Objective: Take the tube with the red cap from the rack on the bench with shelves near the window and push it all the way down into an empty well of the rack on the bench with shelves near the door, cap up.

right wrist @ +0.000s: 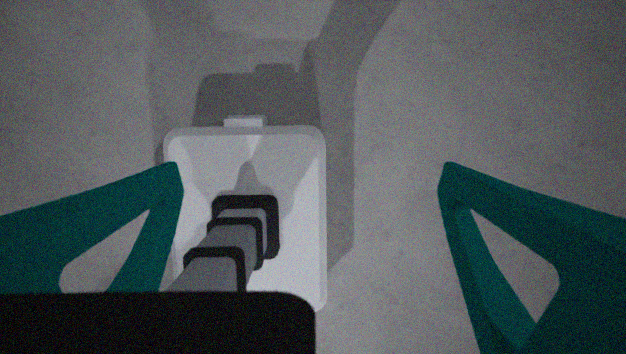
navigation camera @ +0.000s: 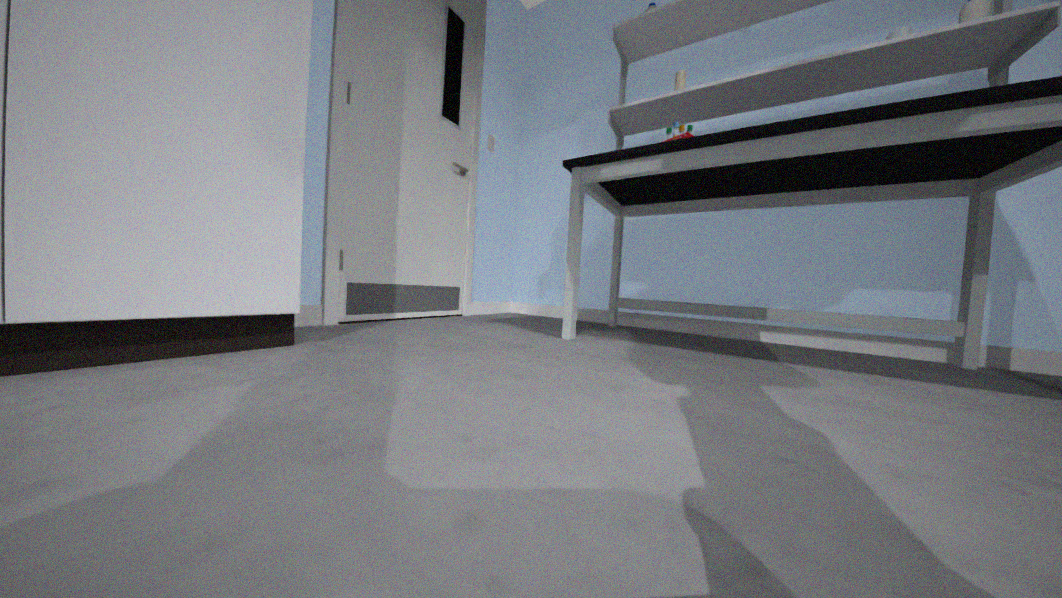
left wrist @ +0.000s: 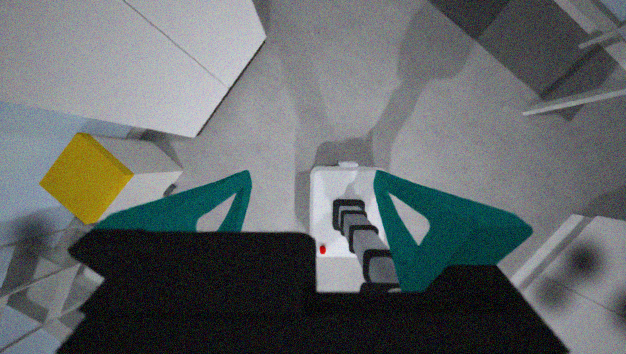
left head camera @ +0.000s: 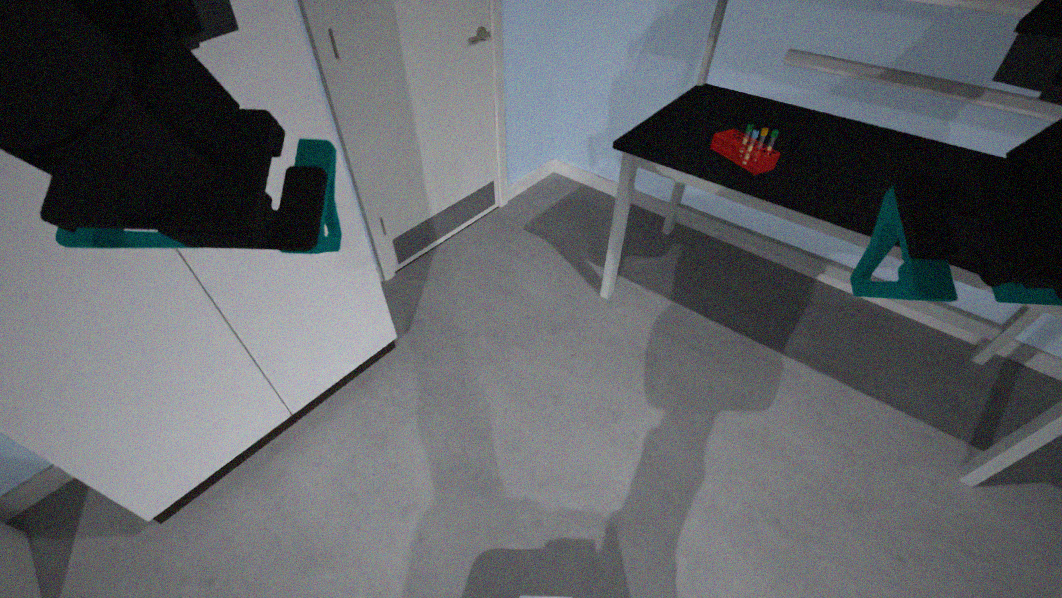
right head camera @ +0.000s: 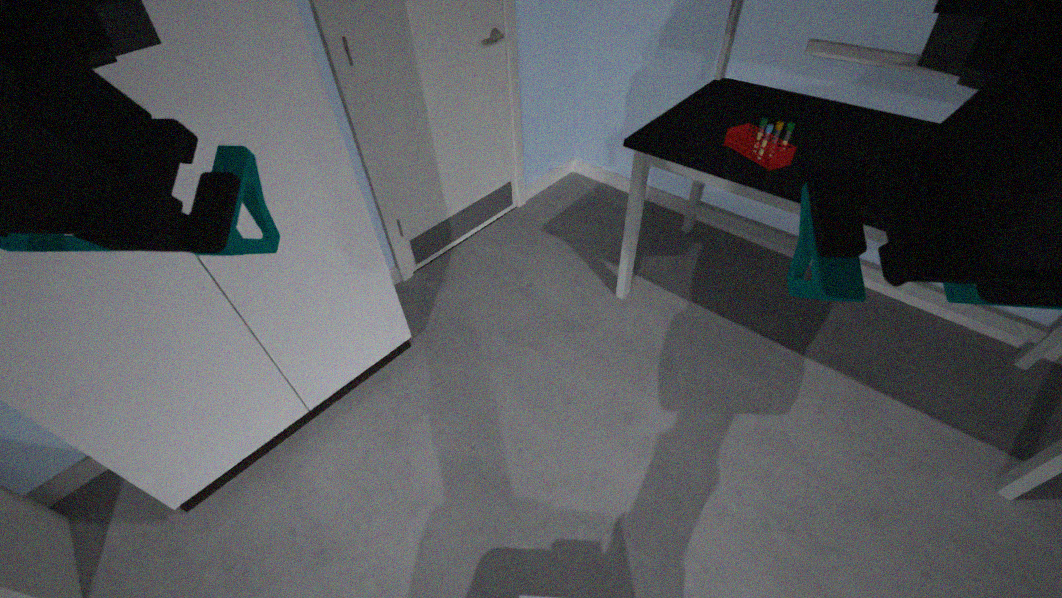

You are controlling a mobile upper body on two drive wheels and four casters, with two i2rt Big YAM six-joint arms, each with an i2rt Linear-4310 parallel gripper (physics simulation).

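Frame: origin at the left arm's base, x ahead, y left, z up, level; metres.
Seen in the pictures: left gripper, fingertip midpoint: (left wrist: pixel 312 177) (left head camera: pixel 269 240) (right head camera: pixel 214 243); right gripper, fingertip midpoint: (right wrist: pixel 310 176) (left head camera: pixel 924 289) (right head camera: pixel 867 289).
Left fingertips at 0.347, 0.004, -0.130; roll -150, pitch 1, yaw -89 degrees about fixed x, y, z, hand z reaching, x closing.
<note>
Pixels of each thing's top centre, then the offset from my left fingertips to it, as dx, dy, dz.
- red rack at its top centre: (right head camera: pixel 761 137) (left head camera: pixel 746 142) +1.151, -0.860, -0.460
- yellow-topped box at its top centre: (left wrist: pixel 84 181) -0.122, +1.346, -0.830
A red rack (left head camera: pixel 761 164) (right head camera: pixel 778 157) (navigation camera: pixel 680 136) stands on the black-topped bench with shelves (left head camera: pixel 832 141) (right head camera: pixel 683 122) (navigation camera: pixel 573 252), near the door (left head camera: pixel 453 111) (right head camera: pixel 468 111) (navigation camera: pixel 371 185). It holds several upright tubes with green, blue and orange caps. Which of its wells are empty is too small to tell. No red-capped tube and no second rack can be made out. My left gripper (left wrist: pixel 312 177) is open with nothing between its fingers, in front of the white cabinet in the head views. My right gripper (right wrist: pixel 310 176) is open and empty, between the head cameras and the bench, well short of the rack.
A tall white cabinet (left head camera: pixel 222 334) (right head camera: pixel 237 371) (navigation camera: pixel 148 163) stands at the left. The bench's shelves (navigation camera: pixel 743 85) carry a few small items. A yellow-topped box (left wrist: pixel 85 177) stands beyond the cabinet. My white base (left wrist: pixel 327 185) (right wrist: pixel 300 270) shows below the wrists.
</note>
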